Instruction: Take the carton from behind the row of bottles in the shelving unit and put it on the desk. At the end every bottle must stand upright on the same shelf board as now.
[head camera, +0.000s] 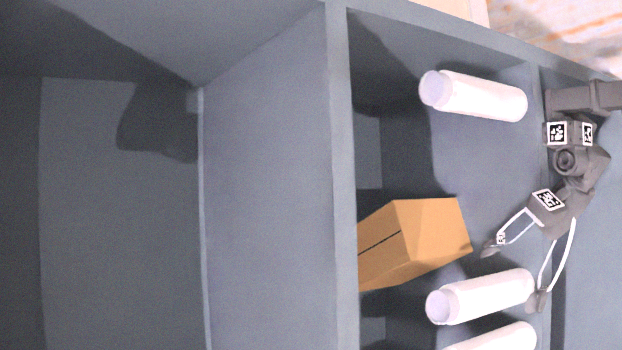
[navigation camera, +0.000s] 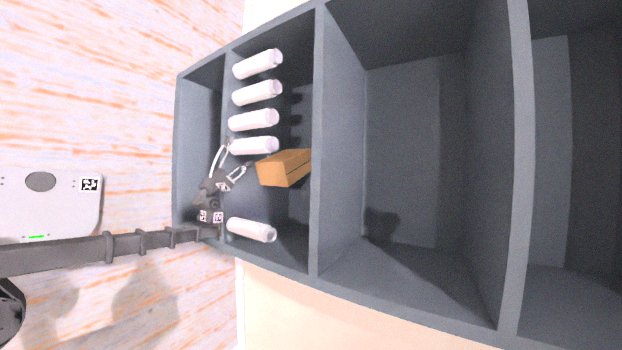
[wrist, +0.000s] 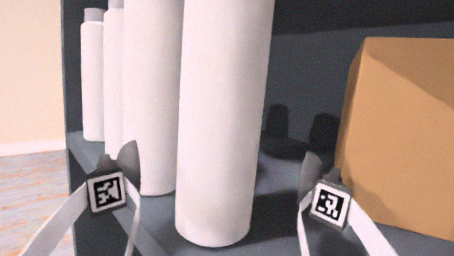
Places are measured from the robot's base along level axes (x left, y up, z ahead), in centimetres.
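Pixels of known places: gripper, fingertip midpoint: (head camera: 505, 284) (navigation camera: 242, 149) (wrist: 220, 165); robot's base, origin of the base link: (navigation camera: 42, 180).
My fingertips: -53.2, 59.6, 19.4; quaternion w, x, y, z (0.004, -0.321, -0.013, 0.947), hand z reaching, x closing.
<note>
For each thing: its top centre in the pictures, then the offset to it from my fingertips, as dx, dy, dz. "spot": a spot on its surface instead. Level surfaces: height alone.
- orange-brown carton, middle of its top: (wrist: 403, 58) (head camera: 363, 251) (navigation camera: 300, 166) -26.7, +11.9, -3.8
- shelf board, its level: dy -6.2
- nearest white bottle, middle of its top: (head camera: 437, 307) (navigation camera: 274, 144) -0.5, +17.3, +1.1
- second bottle, middle of its top: (navigation camera: 274, 116) +1.1, +17.3, +11.3
- lone bottle, middle of its top: (head camera: 430, 87) (navigation camera: 271, 235) -2.9, +17.3, -32.8
- shelving unit's side panel, surface spot: (wrist: 67, 100) spot: +7.7, +0.5, +42.9
The orange-brown carton (head camera: 435, 227) (navigation camera: 275, 171) (wrist: 400, 135) stands on the shelf board (head camera: 480, 165) (navigation camera: 255, 200), behind the bottle line. My gripper (head camera: 513, 275) (navigation camera: 239, 152) (wrist: 220, 165) is open at the board's front edge. The nearest white bottle (head camera: 487, 297) (navigation camera: 253, 145) (wrist: 220, 120) stands upright; in the wrist view it shows between the two fingers, not gripped. Several more bottles stand upright beyond it, among them a second bottle (navigation camera: 253, 119) (wrist: 150, 100). A lone bottle (head camera: 482, 97) (navigation camera: 250, 229) stands upright on the carton's other side. The desk does not show.
The board above (head camera: 342, 175) (navigation camera: 314, 210) bounds the carton's compartment. The shelving unit's side panel (wrist: 67, 100) stands beyond the far bottles. My telescoping arm (navigation camera: 155, 239) reaches from the base side to the unit's front. Larger compartments lie above.
</note>
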